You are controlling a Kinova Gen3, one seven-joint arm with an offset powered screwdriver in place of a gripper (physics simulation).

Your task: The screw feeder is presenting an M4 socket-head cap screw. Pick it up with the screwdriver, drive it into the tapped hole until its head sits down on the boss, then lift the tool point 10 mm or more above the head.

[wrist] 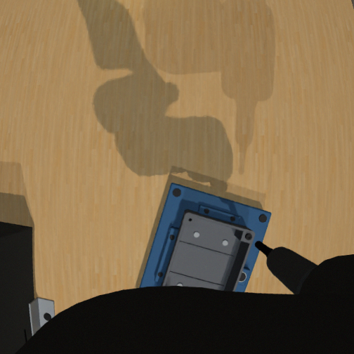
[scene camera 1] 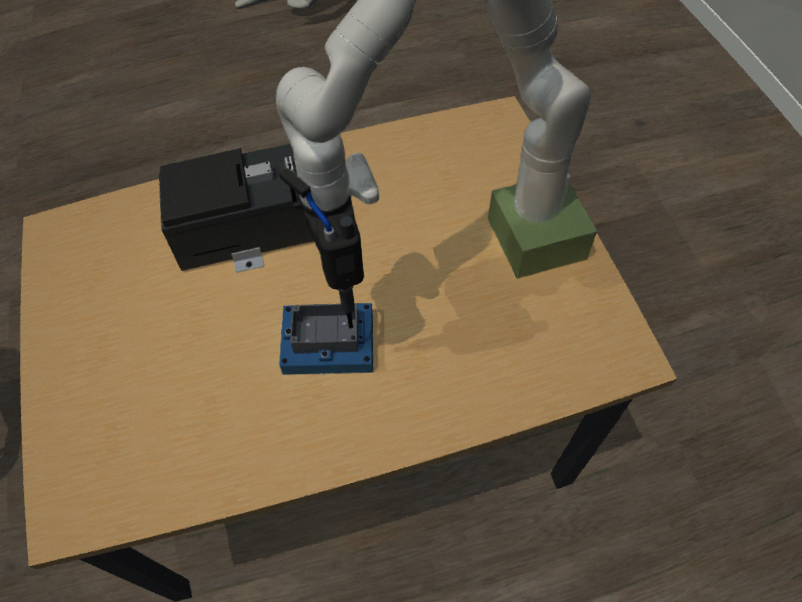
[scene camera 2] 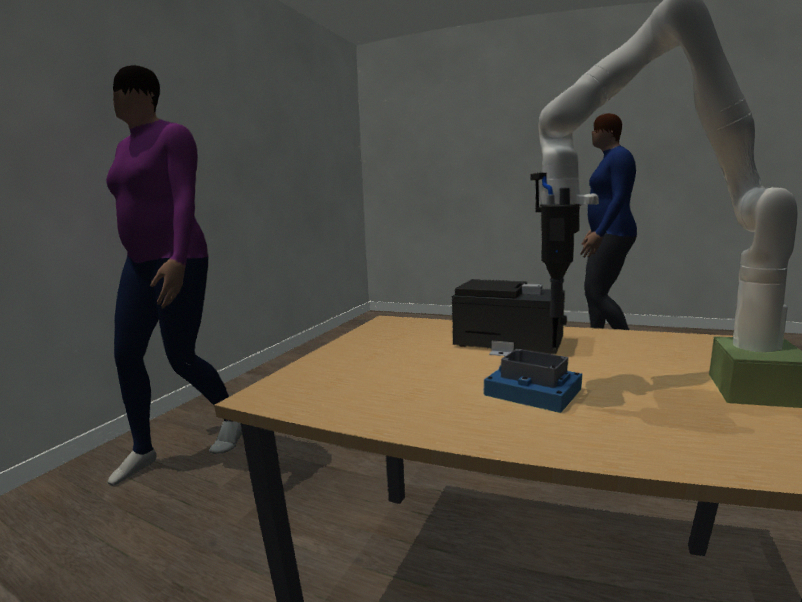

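The screwdriver (scene camera 1: pixel 351 325) (scene camera 2: pixel 555 346) (wrist: pixel 258 244) points straight down, its bit tip a short way above a corner of the grey housing (scene camera 1: pixel 323 345) (scene camera 2: pixel 532 370) (wrist: pixel 200 257). No screw shows on the tip, so I take it as open. At that corner boss, a dark round socket head (scene camera 1: pixel 353 336) (wrist: pixel 248 236) sits on the boss in the wrist view, apart from the bit; its exact seating is too small to tell. The housing is held in a blue fixture (scene camera 1: pixel 323 367) (scene camera 2: pixel 521 391) (wrist: pixel 167 210). The black screw feeder (scene camera 1: pixel 207 187) (scene camera 2: pixel 498 320) stands behind it.
A small metal bracket (scene camera 1: pixel 248 261) (scene camera 2: pixel 502 348) (wrist: pixel 41 315) is at the feeder's front. The arm stands on a green block (scene camera 1: pixel 550 249) (scene camera 2: pixel 757 382) at the right of the table (scene camera 1: pixel 194 440). Two people (scene camera 2: pixel 155 194) (scene camera 2: pixel 612 194) are beyond the table.
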